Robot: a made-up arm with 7 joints.
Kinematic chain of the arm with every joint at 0, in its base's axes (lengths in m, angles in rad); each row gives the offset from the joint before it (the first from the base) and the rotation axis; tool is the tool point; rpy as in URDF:
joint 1: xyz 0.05 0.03 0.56 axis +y
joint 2: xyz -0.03 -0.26 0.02 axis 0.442 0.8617 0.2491
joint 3: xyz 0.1 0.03 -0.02 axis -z
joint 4: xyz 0.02 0 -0.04 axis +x
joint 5: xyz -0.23 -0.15 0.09 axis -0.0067 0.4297 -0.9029
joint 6: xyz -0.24 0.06 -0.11 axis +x
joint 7: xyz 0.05 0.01 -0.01 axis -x
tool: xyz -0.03 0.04 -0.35 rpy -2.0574 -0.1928 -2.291
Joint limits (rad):
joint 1: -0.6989..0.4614
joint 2: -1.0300..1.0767
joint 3: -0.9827..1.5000
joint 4: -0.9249..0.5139
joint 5: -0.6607..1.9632
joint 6: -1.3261..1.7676
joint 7: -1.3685..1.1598
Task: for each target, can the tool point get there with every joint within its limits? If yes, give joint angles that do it. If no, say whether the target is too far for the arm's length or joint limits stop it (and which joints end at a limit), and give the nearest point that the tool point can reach.
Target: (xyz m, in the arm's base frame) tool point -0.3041 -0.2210 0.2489
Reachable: yes | joints -0.0101 0.2508 -0.4967 -0.3274 1.1503 0.1074 -0.1052
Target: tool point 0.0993 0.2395 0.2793
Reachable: yes | joints -0.5493 0.1877 0.7880 0.0698 0.9445 -0.8357 -1.0699
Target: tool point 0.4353 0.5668 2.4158
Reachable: no: too far | nearest point 0.1373 0.0776 1.1078 | short by 1.428 m
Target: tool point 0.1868 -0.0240 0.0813
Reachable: yes | joints -0.0010 -0.7294 0.9567 -0.4481 0.4831 0.0543 -0.0940
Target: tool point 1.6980 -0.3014 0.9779
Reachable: no: too far | nearest point 0.6418 -0.1469 0.6974 | short by 1.104 m
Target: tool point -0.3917 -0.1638 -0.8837
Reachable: no: too far | nearest point -0.1469 -0.1851 -0.0187 | short by 0.899 m
